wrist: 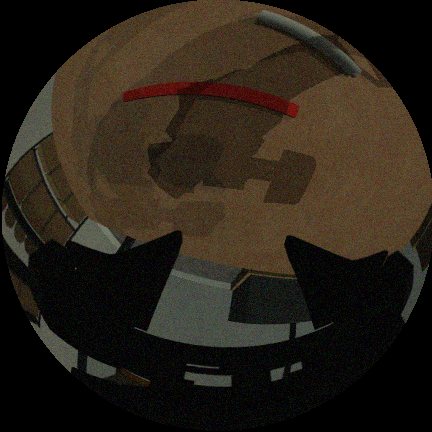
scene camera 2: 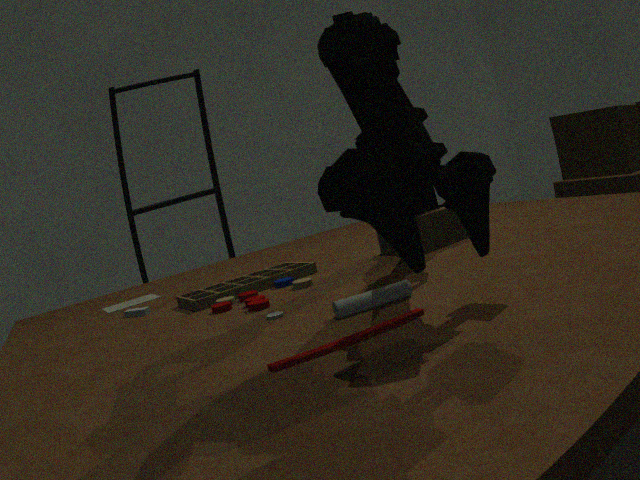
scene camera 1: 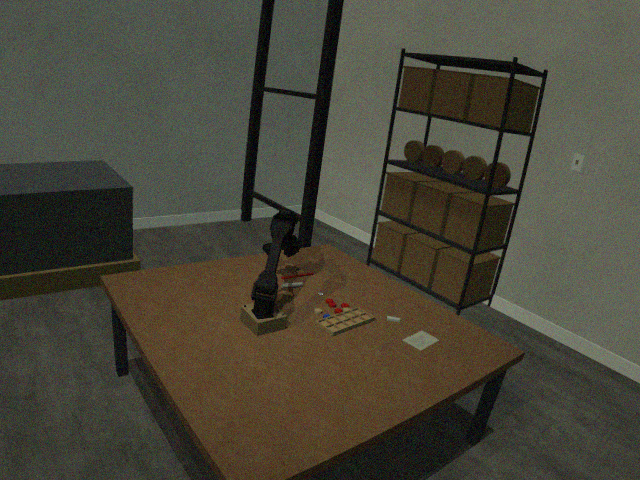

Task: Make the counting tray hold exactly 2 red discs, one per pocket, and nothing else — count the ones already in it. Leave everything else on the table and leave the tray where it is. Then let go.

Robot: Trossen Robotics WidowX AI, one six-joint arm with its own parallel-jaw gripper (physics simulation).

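Observation:
The wooden counting tray (scene camera 1: 354,327) (scene camera 2: 195,305) lies flat, a grid of pockets; I can make out no disc in it, but the picture is dim and grainy. Several red discs lie outside it, along its far side in scene camera 1, among them one red disc (scene camera 1: 329,301) and another (scene camera 1: 345,305) (scene camera 2: 221,307). A blue disc (scene camera 1: 326,315) (scene camera 2: 283,282) and two beige discs, one (scene camera 1: 317,311) (scene camera 2: 301,282) and another (scene camera 1: 346,309) (scene camera 2: 225,299), lie close to the tray. My gripper (scene camera 2: 451,261) (wrist: 234,238) is open and empty, raised above the table, away from tray and discs.
A white cylinder (scene camera 1: 293,284) (scene camera 2: 372,298) (wrist: 310,40) and a red stick (scene camera 1: 297,276) (scene camera 2: 346,341) (wrist: 215,90) lie near the arm. A small pale disc (scene camera 1: 320,293) (scene camera 2: 274,315), a white block (scene camera 1: 393,318) (scene camera 2: 136,312) and a pale square sheet (scene camera 1: 420,339) (scene camera 2: 131,303) also lie there.

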